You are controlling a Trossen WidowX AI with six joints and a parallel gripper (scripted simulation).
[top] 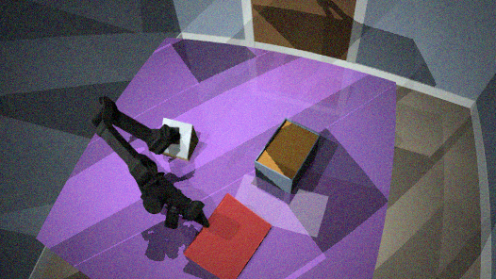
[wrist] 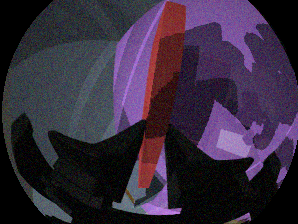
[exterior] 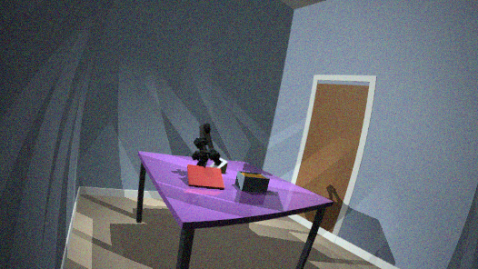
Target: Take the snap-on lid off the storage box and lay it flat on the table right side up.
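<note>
Right now the red lid is 7 cm ahead of my gripper tip, 2 cm to the right of it and 4 cm below it. Round my gripper tip: storage box (20 cm ahead, 32 cm to the left, 4 cm below).
</note>
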